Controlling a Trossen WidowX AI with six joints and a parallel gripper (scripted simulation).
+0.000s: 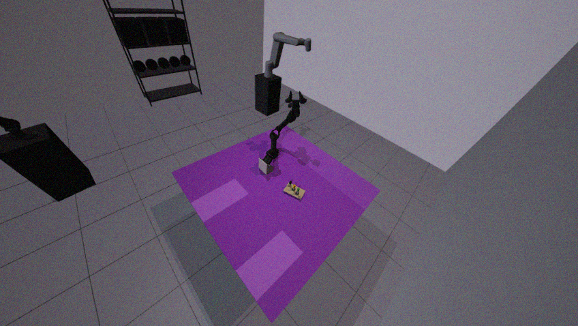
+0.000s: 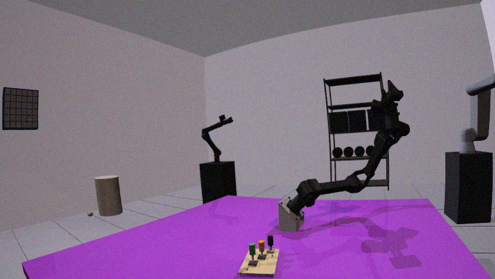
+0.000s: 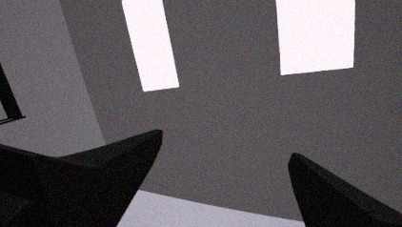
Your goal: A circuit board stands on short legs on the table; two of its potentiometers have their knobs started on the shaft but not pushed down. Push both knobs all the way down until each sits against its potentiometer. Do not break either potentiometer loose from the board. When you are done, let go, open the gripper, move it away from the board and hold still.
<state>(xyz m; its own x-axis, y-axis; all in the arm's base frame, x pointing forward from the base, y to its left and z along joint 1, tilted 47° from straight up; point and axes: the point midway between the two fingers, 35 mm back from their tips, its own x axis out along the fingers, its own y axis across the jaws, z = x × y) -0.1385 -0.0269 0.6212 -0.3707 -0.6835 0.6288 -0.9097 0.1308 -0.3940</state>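
Now: gripper tip 440 mm short of the orange knob, 450 mm to the left of it and 520 mm above it. Also, from my gripper tip: green knob: 480 mm ahead, 460 mm to the right, 510 mm below.
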